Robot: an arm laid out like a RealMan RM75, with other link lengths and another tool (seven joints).
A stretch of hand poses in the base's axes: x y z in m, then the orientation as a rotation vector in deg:
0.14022, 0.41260, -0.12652, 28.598, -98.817, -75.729
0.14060, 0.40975, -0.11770, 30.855, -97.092, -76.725
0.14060, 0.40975, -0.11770, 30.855, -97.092, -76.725
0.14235, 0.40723, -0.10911, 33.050, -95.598, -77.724
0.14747, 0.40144, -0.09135, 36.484, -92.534, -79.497
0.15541, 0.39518, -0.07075, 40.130, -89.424, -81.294
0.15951, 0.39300, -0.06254, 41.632, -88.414, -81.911
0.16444, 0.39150, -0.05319, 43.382, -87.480, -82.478
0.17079, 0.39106, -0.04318, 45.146, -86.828, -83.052
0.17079, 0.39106, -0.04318, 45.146, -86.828, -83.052
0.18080, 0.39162, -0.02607, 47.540, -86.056, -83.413
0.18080, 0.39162, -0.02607, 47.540, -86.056, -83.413
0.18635, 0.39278, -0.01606, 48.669, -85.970, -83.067
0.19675, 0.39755, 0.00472, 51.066, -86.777, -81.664
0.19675, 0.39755, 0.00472, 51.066, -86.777, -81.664
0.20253, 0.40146, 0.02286, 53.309, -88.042, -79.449
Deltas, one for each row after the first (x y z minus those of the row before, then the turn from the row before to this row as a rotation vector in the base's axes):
0.00038, -0.00285, 0.00882, 2.069, -0.093, 1.267
0.00000, 0.00000, 0.00000, 0.000, 0.000, 0.000
0.00175, -0.00252, 0.00859, 1.986, -0.261, 1.103
0.00512, -0.00579, 0.01776, 3.498, 0.022, 1.896
0.00794, -0.00626, 0.02060, 3.654, -0.165, 1.913
0.00410, -0.00218, 0.00821, 1.351, -0.269, 0.701
0.00493, -0.00150, 0.00935, 1.404, -0.481, 0.769
0.00635, -0.00044, 0.01001, 1.328, -0.688, 0.604
0.00000, 0.00000, 0.00000, 0.000, 0.000, 0.000
0.01001, 0.00056, 0.01711, 1.505, -1.011, 0.996
0.00000, 0.00000, 0.00000, 0.000, 0.000, 0.000
0.00555, 0.00116, 0.01001, 0.297, -0.652, 0.628
0.01040, 0.00477, 0.02078, -0.085, -2.023, 1.175
0.00000, 0.00000, 0.00000, 0.000, 0.000, 0.000
0.00578, 0.00391, 0.01814, -0.787, -2.250, 1.320

